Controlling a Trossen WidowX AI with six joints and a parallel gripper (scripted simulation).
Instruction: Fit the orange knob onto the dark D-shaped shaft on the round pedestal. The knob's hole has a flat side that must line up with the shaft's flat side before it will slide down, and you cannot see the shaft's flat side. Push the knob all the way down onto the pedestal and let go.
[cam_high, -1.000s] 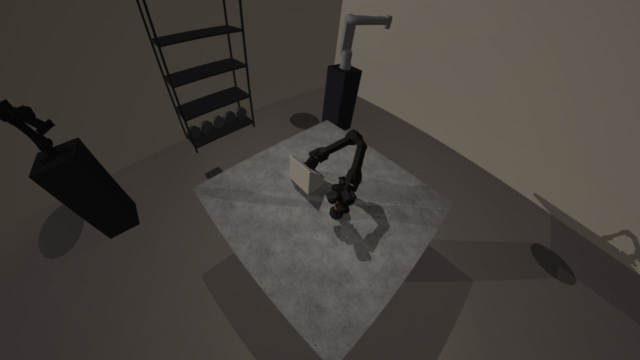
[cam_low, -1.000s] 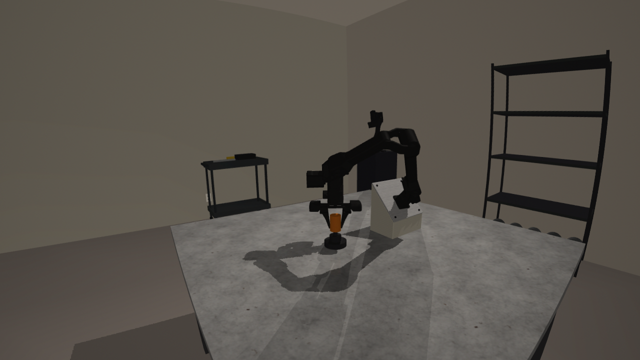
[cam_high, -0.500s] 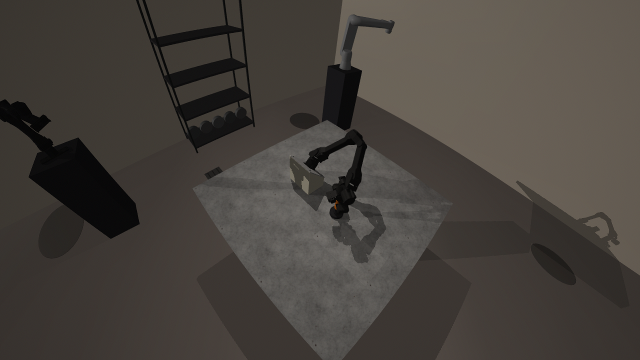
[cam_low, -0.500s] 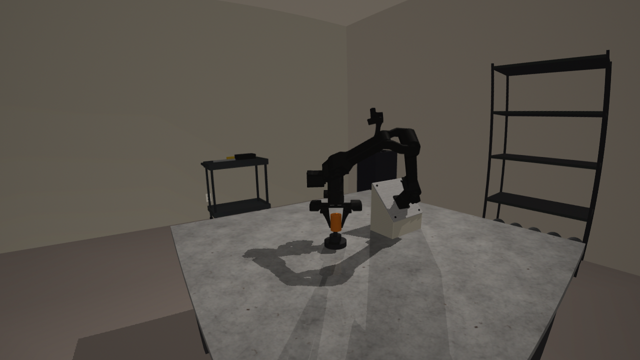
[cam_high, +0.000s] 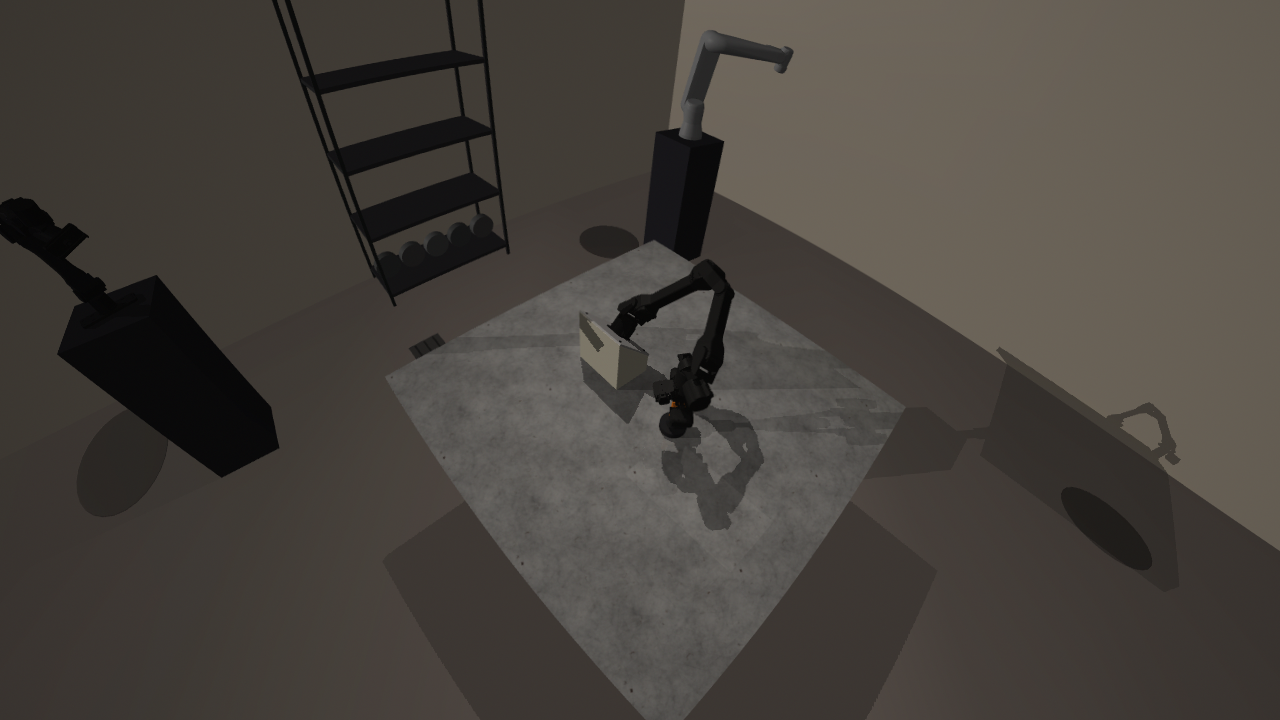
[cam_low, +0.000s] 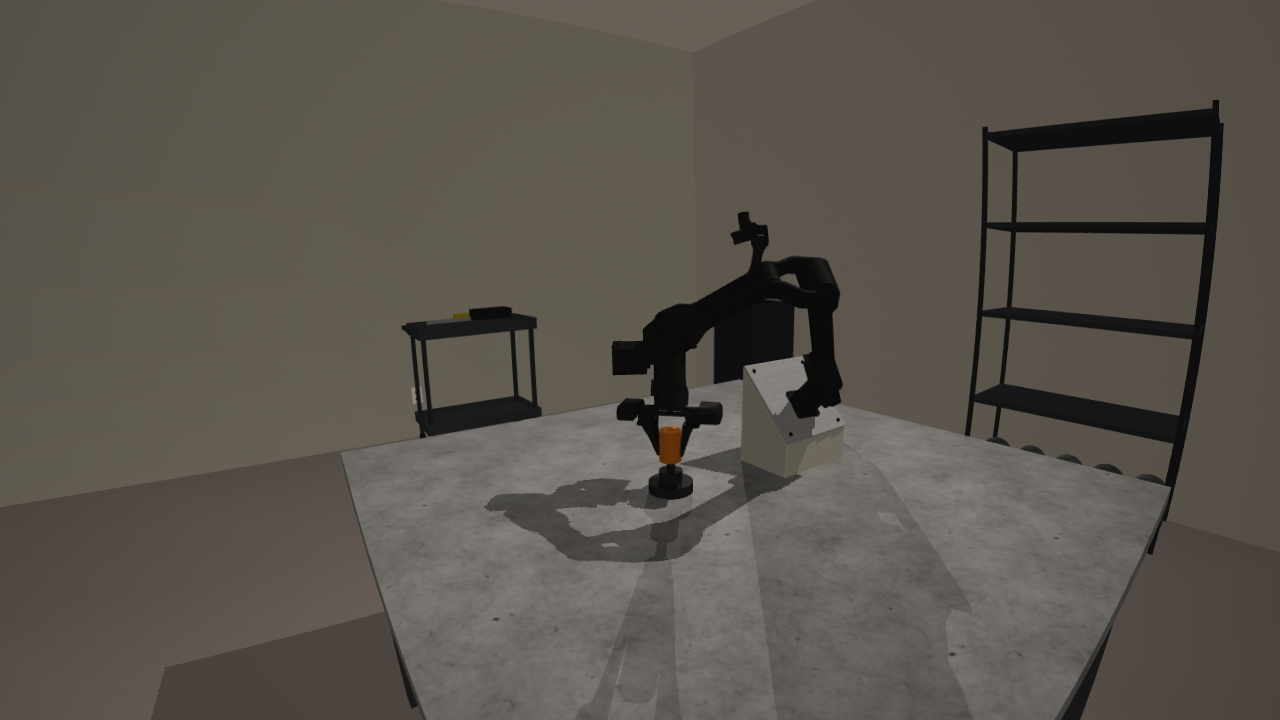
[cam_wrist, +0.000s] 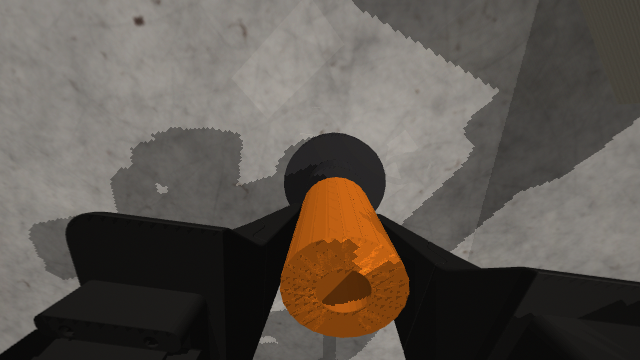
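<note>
The orange knob is 20 mm above my gripper tip. Also, from my gripper tip: dark round pedestal (40 mm below).
</note>
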